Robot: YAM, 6 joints.
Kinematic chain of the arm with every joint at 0, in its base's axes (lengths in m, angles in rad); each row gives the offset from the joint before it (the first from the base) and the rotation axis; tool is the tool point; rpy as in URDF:
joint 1: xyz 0 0 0.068 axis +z
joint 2: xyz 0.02 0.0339 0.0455 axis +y
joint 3: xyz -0.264 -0.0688 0 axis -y
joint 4: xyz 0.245 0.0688 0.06 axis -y
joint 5: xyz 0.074 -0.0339 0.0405 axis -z
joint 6: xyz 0.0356 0 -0.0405 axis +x
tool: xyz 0 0 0 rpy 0 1.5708 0
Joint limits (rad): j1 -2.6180..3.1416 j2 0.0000..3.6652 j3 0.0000..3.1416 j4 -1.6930..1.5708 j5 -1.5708..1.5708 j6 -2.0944..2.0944
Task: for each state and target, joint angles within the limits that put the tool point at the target. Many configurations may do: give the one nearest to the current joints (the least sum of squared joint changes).
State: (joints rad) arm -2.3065 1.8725 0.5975 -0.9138 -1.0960 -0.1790
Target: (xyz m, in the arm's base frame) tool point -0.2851 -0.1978 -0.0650
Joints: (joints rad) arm -2.6180 2.6040 1.2937 -0.4945 -0.9401 -0.1790
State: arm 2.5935 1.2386 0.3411 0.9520 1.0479 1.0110
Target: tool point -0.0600 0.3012 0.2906
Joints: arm 1.8665 1.4537 0.7641 0.9573 1.0219 1.0110
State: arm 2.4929 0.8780 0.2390 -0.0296 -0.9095 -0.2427
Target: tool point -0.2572 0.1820 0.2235
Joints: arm 2.4440 1.4898 0.8206 0.1584 -0.8077 -0.2427
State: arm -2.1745 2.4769 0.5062 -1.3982 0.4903 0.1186
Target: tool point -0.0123 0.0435 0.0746
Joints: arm -1.8085 2.8975 0.0503 -0.5506 0.6732 0.1186
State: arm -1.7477 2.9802 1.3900 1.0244 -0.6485 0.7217
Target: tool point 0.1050 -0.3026 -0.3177
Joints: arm -1.3005 3.5143 1.6732 0.9072 -0.6103 0.7217
